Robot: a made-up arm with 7 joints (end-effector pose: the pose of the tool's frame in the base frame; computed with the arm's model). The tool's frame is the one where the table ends.
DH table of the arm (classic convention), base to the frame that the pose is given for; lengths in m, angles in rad. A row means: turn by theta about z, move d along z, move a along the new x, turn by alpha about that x. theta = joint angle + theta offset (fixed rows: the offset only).
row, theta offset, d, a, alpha
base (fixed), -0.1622, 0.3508, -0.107, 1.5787
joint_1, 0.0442, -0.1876, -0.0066, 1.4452
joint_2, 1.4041, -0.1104, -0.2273, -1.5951
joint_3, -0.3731, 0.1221, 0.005, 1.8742
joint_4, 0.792, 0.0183, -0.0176, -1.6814
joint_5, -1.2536, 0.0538, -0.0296, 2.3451
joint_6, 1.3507, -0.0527, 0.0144, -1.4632
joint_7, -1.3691, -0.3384, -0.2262, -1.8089
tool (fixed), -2.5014, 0.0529, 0, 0
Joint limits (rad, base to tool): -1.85..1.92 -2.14..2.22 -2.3..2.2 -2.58..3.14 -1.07..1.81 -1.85..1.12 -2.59..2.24
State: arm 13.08 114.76 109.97 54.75 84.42 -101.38 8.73
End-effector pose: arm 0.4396 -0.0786 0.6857 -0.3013 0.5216 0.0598 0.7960
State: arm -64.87 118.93 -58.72 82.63 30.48 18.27 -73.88
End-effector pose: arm 0.5068 -0.0577 0.2026 0.4936 -0.7645 0.2588 0.3239
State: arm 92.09 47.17 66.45 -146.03 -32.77 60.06 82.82
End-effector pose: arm -0.1566 0.0979 0.1588 0.3992 -0.4318 0.0298 0.8083
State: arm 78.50 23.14 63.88 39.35 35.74 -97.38 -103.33
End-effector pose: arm -0.4281 0.4887 0.0788 0.5319 0.0081 -0.5068 0.6784
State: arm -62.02 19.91 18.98 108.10 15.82 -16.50 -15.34
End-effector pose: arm 0.0324 0.8629 0.3146 -0.9974 -0.0195 0.0652 0.0225
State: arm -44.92 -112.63 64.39 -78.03 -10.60 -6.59 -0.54
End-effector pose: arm 0.2355 0.2239 0.3483 0.9250 -0.2807 0.2162 0.1371
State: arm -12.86 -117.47 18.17 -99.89 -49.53 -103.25 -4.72
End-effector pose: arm -0.0991 0.4344 0.3984 -0.9418 0.1101 0.3076 0.0788
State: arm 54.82 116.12 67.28 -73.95 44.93 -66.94 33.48
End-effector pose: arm -0.1905 0.2875 1.0103 -0.5305 -0.4596 0.2848 0.6529
